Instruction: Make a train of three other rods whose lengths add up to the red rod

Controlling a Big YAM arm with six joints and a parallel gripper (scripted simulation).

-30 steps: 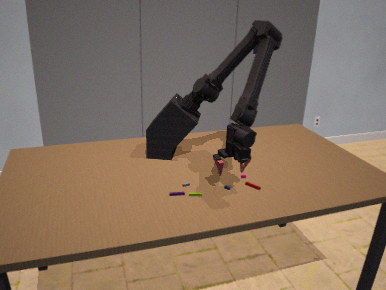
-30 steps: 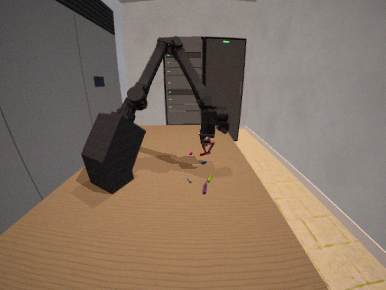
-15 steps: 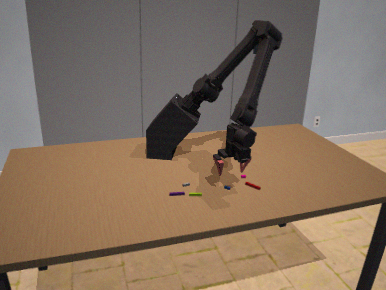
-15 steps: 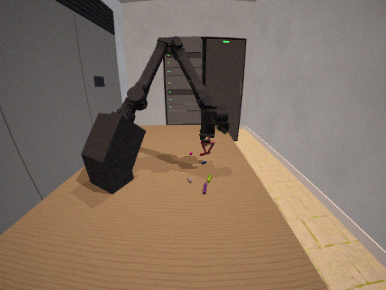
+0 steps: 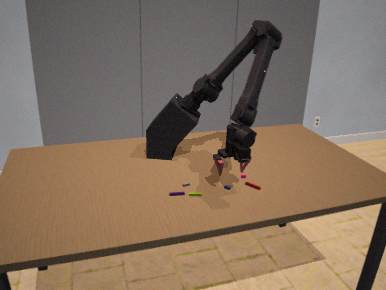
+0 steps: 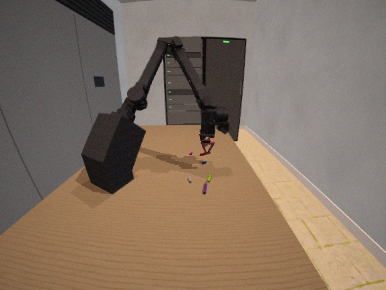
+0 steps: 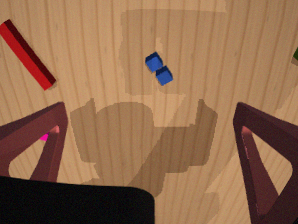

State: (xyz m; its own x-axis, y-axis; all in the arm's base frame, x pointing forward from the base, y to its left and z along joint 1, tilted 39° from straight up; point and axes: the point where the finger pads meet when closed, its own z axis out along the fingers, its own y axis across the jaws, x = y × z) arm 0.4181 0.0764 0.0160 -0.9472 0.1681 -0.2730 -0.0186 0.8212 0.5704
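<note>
The lime rod lies 1 cm ahead of my hand, 15 cm to the right of it and 8 cm below it. The rest, counted from my hand: grey rod: 8 cm behind, 16 cm to the right, 8 cm below; then magenta rod: 8 cm behind, 10 cm to the left, 8 cm below; then red rod: 1 cm ahead, 10 cm to the left, 8 cm below.
</note>
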